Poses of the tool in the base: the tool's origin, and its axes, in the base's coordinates. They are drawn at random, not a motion.
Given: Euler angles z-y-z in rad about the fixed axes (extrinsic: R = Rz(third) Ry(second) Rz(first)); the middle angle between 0 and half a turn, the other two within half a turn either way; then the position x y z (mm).
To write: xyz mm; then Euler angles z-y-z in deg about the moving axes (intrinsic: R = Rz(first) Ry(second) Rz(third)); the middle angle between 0 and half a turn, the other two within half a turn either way. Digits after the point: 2 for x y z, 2 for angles.
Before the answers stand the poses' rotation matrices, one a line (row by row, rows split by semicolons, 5 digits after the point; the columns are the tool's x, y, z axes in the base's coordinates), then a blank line. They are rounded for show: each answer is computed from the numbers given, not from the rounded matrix.
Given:
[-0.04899, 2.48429, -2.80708, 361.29, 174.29, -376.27]
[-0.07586, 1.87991, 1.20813, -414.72, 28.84, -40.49]
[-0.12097, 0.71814, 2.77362, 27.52, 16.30, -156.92]
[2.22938, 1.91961, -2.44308, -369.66, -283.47, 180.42]
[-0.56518, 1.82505, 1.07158, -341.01, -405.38, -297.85]
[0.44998, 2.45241, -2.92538, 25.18, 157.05, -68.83]
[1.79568, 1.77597, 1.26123, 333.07, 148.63, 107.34]
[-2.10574, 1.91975, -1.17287, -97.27, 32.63, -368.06]
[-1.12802, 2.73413, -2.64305, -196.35, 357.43, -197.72]
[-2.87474, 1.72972, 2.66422, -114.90, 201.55, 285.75]
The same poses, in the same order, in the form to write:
0.73079 0.36453 -0.57712; 0.30585 -0.93071 -0.20059; -0.61025 -0.02992 -0.79164
-0.03676 -0.94044 0.33795; -0.31050 0.33219 0.89064; -0.94986 -0.07220 -0.30421
-0.65408 -0.44188 -0.61394; 0.38150 -0.89355 0.23669; -0.65318 -0.07940 0.75303
0.34840 -0.60056 -0.71968; -0.74015 0.29484 -0.60435; 0.57514 0.74323 -0.34178
0.36852 -0.80592 0.46335; -0.44288 0.28602 0.84973; -0.81734 -0.51835 -0.25152
0.77207 -0.13469 -0.62110; -0.27573 -0.95150 -0.13642; -0.57261 0.27659 -0.77177
-0.91464 0.27290 0.29826; 0.34025 0.12123 0.93249; 0.21832 0.95437 -0.20374
-0.72553 -0.58395 0.36415; -0.49406 0.07362 -0.86631; 0.47907 -0.80845 -0.34191
-0.08655 0.93347 -0.34805; 0.98167 0.02037 -0.18948; -0.16979 -0.35807 -0.91813
-0.01443 0.48025 -0.87701; 0.30435 0.83759 0.45366; 0.95245 -0.26037 -0.15826

[361.29, 174.29, -376.27, -160.83, 142.34, -2.81]
[-414.72, 28.84, -40.49, 69.22, 107.71, -4.35]
[27.52, 16.30, -156.92, 158.92, 41.15, -6.93]
[-369.66, -283.47, 180.42, -139.98, 109.99, 127.73]
[-341.01, -405.38, -297.85, 61.40, 104.57, -32.38]
[25.18, 157.05, -68.83, -167.61, 140.51, 25.78]
[333.07, 148.63, 107.34, 72.26, 101.76, 102.88]
[-97.27, 32.63, -368.06, -67.20, 109.99, -120.65]
[-196.35, 357.43, -197.72, -151.44, 156.65, -64.63]
[-114.90, 201.55, 285.75, 152.65, 99.11, -164.71]

